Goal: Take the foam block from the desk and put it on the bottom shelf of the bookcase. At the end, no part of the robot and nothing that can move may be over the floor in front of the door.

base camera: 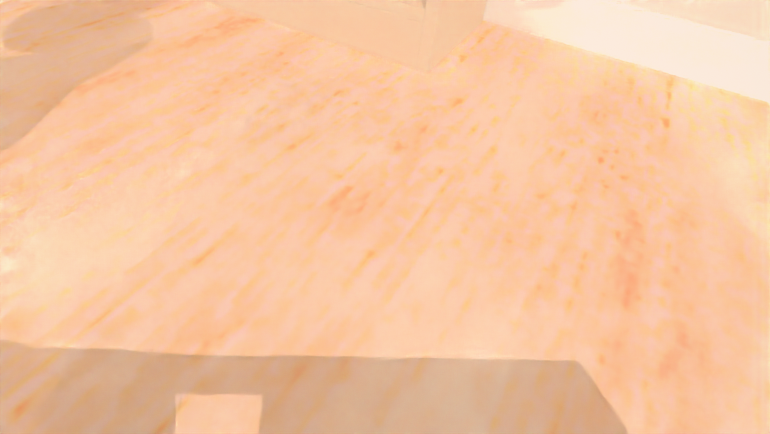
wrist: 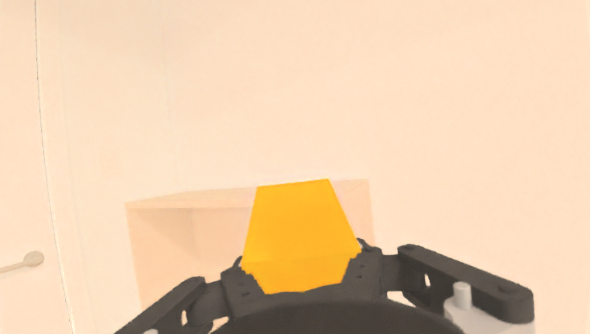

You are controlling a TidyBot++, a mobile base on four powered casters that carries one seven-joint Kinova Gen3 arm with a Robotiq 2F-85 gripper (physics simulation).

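Places are measured from the arm's base along level axes (x ahead, y left, z up), in millimetres.
Pixels of known places: gripper, fingertip midpoint: (wrist: 301, 253).
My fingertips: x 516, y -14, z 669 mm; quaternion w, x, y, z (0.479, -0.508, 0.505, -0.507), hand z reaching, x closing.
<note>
Ahead of a thing's pixels: the offset from my fingertips to its middle. "*": to the spot under its first point. Level surfaces: height alone.
The orange-yellow foam block @(4 mm ahead, 0 mm left, 10 mm up) (wrist: 301, 222) is between the fingers of my gripper (wrist: 301, 253), which is shut on it in the wrist view. The pale wooden bookcase (wrist: 200, 198) (base camera: 377, 35) stands beyond the block in the wrist view. The block and the right finger hide part of it, and its bottom shelf does not show there. In the base camera view, the bookcase's lower corner shows at the top, right of the middle. The door (wrist: 20, 150) is at the left edge of the wrist view. The desk does not show.
The door's handle @(* 511 mm ahead, 802 mm left, 131 mm down) (wrist: 33, 258) is at the lower left of the wrist view. A plain wall (wrist: 450, 125) rises behind the bookcase. The base camera view shows the wood-patterned floor @(1065 mm down) (base camera: 377, 215) with shadows, and a white strip (base camera: 647, 45) along the upper right.
</note>
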